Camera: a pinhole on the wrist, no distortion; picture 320 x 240 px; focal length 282.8 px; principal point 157.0 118.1 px. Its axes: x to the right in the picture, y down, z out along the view. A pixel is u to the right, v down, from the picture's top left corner.
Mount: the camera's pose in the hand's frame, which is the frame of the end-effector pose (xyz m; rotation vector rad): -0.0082 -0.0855 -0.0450 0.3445 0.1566 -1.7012
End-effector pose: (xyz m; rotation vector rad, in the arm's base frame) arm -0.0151 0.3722 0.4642 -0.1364 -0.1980 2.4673
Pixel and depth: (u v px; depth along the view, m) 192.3 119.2 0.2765
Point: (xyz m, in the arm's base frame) 0.1145 0.4750 0.7039
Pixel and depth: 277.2 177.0 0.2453
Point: 0.1254 0.5578 0.6670
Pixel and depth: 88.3 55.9 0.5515
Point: 0.1191 0.2824 0.9901
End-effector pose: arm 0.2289 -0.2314 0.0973 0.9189 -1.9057 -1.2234
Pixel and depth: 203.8 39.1 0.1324
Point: 0.2320 -0.1881 -0.0662
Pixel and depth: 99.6 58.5 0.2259
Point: 0.1416 -0.1154 -0.0688
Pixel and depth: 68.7 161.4 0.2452
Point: 0.0662 -0.1678 -0.0574
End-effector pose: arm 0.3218 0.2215 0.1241 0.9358 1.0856 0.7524
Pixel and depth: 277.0 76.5 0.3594
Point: 0.5319 -0.0897 -0.0788
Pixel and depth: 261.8 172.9 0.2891
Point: 0.5261 0.0468 -0.0922
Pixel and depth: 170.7 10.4 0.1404
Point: 0.3813 0.0779 0.0569
